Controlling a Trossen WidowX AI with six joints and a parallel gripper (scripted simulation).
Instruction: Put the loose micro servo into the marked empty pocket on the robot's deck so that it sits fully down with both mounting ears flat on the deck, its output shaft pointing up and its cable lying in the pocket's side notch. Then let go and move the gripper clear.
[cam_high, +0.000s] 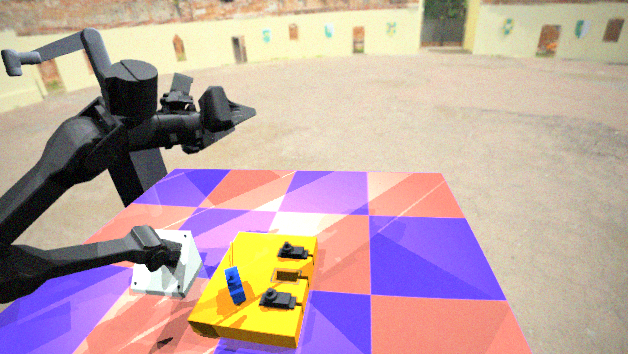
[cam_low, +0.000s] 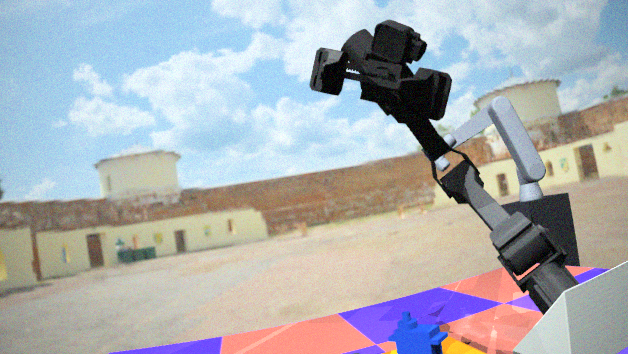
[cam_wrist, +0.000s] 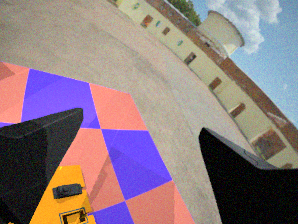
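The yellow deck lies 40 cm below my gripper tip, 6 cm behind it and 4 cm to the right of it.
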